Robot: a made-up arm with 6 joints. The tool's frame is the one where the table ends. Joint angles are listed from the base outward.
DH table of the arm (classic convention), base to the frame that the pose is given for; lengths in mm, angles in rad. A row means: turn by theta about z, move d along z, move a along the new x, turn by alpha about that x. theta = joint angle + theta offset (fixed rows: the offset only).
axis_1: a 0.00, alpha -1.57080, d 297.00, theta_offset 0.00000
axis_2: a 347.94, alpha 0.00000, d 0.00, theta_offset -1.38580
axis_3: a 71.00, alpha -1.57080, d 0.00, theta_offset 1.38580
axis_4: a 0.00, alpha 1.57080, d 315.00, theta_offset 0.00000
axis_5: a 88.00, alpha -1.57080, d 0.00, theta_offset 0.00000
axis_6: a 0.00, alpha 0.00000, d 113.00, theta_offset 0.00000
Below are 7 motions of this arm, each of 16 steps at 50 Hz.
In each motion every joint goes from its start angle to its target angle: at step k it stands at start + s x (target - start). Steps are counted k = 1, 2, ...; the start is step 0. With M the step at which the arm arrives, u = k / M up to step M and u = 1 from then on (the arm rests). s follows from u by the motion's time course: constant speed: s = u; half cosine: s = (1 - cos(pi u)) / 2; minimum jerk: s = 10 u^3 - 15 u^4 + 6 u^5.
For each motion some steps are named. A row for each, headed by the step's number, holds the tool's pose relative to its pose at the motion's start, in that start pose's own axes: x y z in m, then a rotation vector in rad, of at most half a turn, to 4 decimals.
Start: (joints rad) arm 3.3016 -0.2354 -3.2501 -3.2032 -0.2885 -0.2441
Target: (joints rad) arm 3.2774 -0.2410 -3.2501 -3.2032 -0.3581 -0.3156
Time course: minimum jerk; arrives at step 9
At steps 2, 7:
2: 0.0002 0.0002 -0.0005 -0.0013 0.0047 -0.0073
7: 0.0024 0.0028 -0.0062 -0.0163 0.0564 -0.0883

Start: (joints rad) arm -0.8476 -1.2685 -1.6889 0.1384 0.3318 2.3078
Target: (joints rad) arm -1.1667 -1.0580 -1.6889 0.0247 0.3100 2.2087
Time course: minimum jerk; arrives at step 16
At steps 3, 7, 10, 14, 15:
3: -0.0005 0.0063 0.0063 0.0008 0.0139 -0.0231
7: 0.0023 0.0480 0.0492 0.0055 0.1108 -0.1807
10: 0.0156 0.0859 0.0917 0.0089 0.2124 -0.3379
14: 0.0323 0.1108 0.1224 0.0102 0.2918 -0.4551
15: 0.0333 0.1120 0.1240 0.0102 0.2961 -0.4613

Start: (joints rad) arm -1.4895 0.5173 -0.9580 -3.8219 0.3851 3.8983
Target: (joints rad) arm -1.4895 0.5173 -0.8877 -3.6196 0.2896 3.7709
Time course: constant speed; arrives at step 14
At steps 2, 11, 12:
2: -0.0064 0.0004 -0.0022 -0.0182 -0.0125 0.0109
11: -0.0349 0.0007 -0.0131 -0.0970 -0.0755 0.0602
12: -0.0381 0.0006 -0.0144 -0.1053 -0.0832 0.0656

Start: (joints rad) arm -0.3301 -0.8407 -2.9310 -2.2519 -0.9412 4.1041
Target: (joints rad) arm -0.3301 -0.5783 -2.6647 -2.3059 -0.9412 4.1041
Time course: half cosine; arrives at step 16
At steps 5, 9, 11, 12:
5: 0.0233 0.0463 0.0260 -0.0973 0.0093 0.0664
9: 0.0559 0.1314 0.0613 -0.2628 0.0223 0.1769
11: 0.0682 0.1747 0.0740 -0.3427 0.0274 0.2294
12: 0.0727 0.1932 0.0785 -0.3764 0.0293 0.2513

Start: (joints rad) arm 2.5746 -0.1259 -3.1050 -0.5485 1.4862 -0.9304
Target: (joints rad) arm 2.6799 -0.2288 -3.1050 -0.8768 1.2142 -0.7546
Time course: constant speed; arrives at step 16
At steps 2, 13, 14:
2: -0.0042 0.0095 -0.0107 -0.0525 0.0040 0.0271
13: -0.0318 0.0569 -0.0714 -0.3357 0.0373 0.1666
14: -0.0346 0.0607 -0.0770 -0.3609 0.0411 0.1783

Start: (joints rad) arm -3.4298 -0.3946 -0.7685 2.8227 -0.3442 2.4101
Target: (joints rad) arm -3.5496 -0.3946 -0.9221 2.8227 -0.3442 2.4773
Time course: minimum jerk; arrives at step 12
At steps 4, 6, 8, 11, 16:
4: -0.0003 0.0137 -0.0029 -0.0357 -0.0005 0.0340
6: -0.0013 0.0327 -0.0078 -0.0856 -0.0010 0.0800
8: -0.0030 0.0515 -0.0137 -0.1362 -0.0013 0.1247
11: -0.0046 0.0646 -0.0185 -0.1723 -0.0014 0.1555
16: -0.0046 0.0650 -0.0186 -0.1732 -0.0014 0.1563

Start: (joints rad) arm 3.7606 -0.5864 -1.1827 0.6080 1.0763 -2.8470
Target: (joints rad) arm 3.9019 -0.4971 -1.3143 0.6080 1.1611 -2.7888
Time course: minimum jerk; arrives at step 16
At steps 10, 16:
10: 0.0052 0.0366 0.0154 -0.0318 0.1087 -0.0373
16: 0.0085 0.0505 0.0211 -0.0422 0.1499 -0.0521

